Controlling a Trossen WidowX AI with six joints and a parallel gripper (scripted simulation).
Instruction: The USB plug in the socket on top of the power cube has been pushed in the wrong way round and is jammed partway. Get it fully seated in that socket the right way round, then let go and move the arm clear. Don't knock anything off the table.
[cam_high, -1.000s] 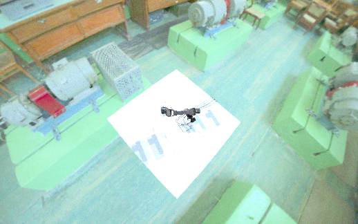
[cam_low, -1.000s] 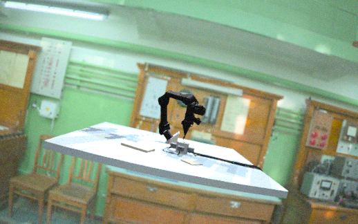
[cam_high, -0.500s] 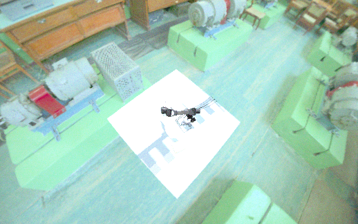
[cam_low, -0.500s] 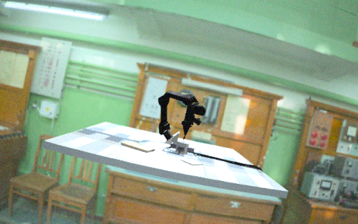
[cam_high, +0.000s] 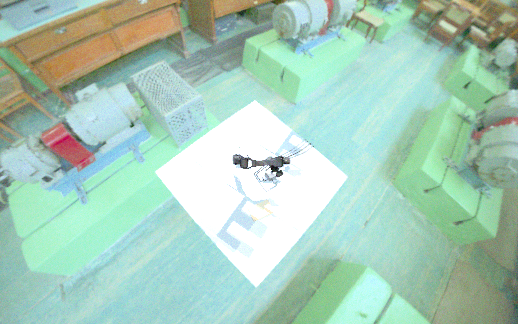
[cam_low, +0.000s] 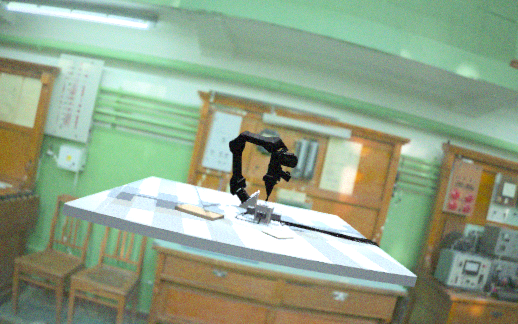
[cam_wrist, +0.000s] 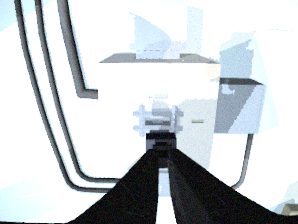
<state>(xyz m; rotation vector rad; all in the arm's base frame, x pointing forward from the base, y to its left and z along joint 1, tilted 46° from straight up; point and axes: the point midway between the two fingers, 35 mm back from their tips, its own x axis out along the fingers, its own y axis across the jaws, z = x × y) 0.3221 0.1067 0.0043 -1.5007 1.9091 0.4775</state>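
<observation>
My gripper tip is now 20 mm above the dark USB plug. From my gripper tip the other things lie so: USB socket 60 mm below.
</observation>
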